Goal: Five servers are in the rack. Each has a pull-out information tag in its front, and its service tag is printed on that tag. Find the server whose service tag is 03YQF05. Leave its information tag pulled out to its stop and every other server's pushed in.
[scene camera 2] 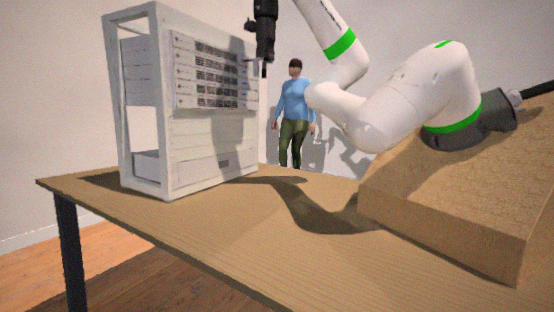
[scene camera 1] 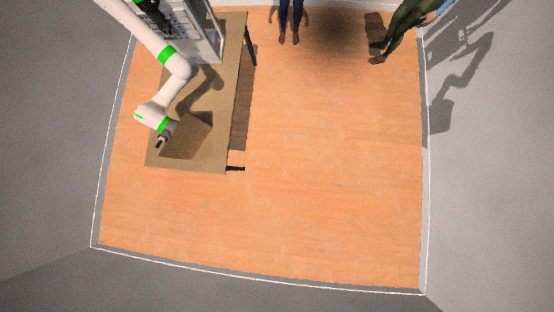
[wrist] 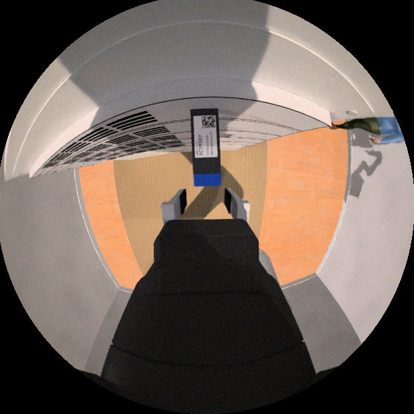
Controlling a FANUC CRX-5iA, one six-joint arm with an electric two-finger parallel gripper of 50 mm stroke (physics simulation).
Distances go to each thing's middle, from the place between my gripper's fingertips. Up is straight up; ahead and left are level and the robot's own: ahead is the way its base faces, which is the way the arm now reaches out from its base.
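Labels:
Taking the white server rack [scene camera 2: 179, 62] as my reference, I find my hand 14 cm above it, 13 cm to the right of it and 20 cm short of it.

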